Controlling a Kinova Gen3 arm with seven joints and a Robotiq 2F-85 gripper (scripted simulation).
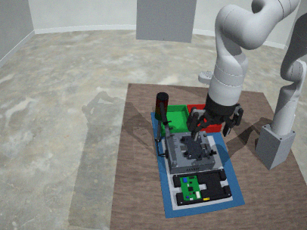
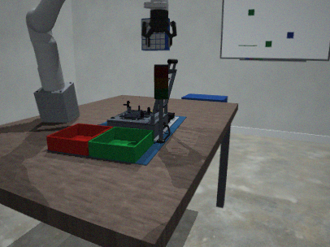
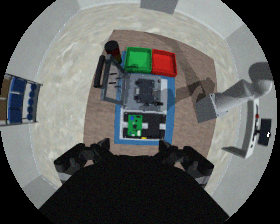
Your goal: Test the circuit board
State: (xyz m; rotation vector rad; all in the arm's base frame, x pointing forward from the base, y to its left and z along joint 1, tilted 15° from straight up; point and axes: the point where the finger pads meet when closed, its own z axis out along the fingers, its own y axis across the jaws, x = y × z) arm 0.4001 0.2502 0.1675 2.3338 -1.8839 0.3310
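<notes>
Right now the green circuit board is 310 mm below my hand, 10 mm to the left of it and 10 mm behind it. From my hand the other things lie so: clear lid: 150 mm below, 140 mm to the right, 100 mm ahead; red bin: 380 mm to the right, 320 mm below, 90 mm behind; green bin: 350 mm to the right, 320 mm below, 60 mm ahead.
</notes>
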